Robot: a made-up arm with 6 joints.
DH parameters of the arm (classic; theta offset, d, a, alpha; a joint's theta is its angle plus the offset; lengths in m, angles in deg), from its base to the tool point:
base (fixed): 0 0.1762 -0.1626 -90
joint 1: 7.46 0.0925 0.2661 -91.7
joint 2: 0 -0.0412 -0.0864 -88.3
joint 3: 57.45 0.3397 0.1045 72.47
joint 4: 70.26 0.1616 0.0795 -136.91
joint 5: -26.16 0.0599 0.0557 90
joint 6: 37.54 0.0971 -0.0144 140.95
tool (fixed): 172.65 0.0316 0 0
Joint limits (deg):
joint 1: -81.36..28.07
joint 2: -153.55..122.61
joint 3: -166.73..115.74
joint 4: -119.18..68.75
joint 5: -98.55..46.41
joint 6: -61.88..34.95
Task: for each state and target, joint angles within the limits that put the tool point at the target. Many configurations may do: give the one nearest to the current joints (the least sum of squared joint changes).
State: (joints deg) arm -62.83 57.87 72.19 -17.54 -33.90 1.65
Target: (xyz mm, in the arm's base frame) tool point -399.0 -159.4 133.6
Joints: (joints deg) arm -68.21 57.78 71.92 -18.44 -31.41 2.36
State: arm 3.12 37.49 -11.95 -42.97 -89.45 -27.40
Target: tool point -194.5 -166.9 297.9
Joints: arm 6.70 58.04 25.54 -52.84 -85.94 -30.19
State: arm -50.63 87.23 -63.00 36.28 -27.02 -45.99
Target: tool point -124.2 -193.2 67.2
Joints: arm -48.24 45.91 -36.89 26.20 -30.76 -47.56
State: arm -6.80 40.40 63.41 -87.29 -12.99 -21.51
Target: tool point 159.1 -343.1 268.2
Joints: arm 28.07 15.72 38.07 -102.23 -16.78 -23.71
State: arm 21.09 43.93 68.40 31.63 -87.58 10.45
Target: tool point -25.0 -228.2 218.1
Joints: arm 28.07 39.22 37.26 38.91 -84.74 17.35
